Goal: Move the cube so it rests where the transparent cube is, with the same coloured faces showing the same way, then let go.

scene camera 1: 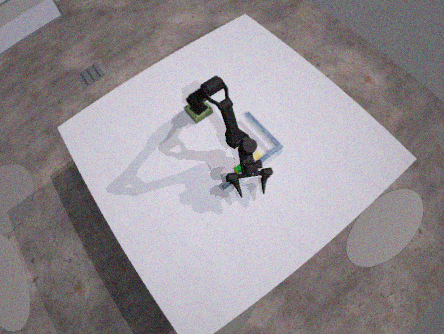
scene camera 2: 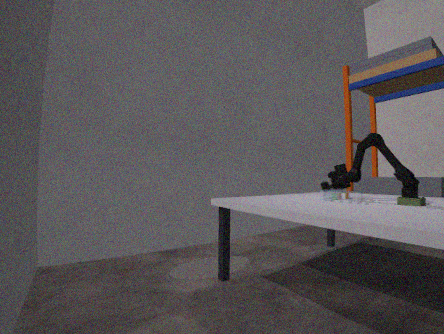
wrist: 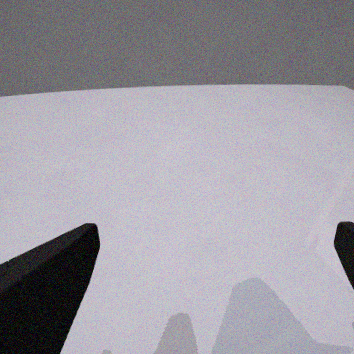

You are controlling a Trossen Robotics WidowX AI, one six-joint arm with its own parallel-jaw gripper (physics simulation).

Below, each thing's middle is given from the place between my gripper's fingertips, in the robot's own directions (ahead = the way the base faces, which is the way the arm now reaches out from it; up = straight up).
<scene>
Right now my hand is 20 cm past the pale blue L-shaped rail (scene camera 1: 277, 148), 12 cm to the right of it and 3 cm above it.
</scene>
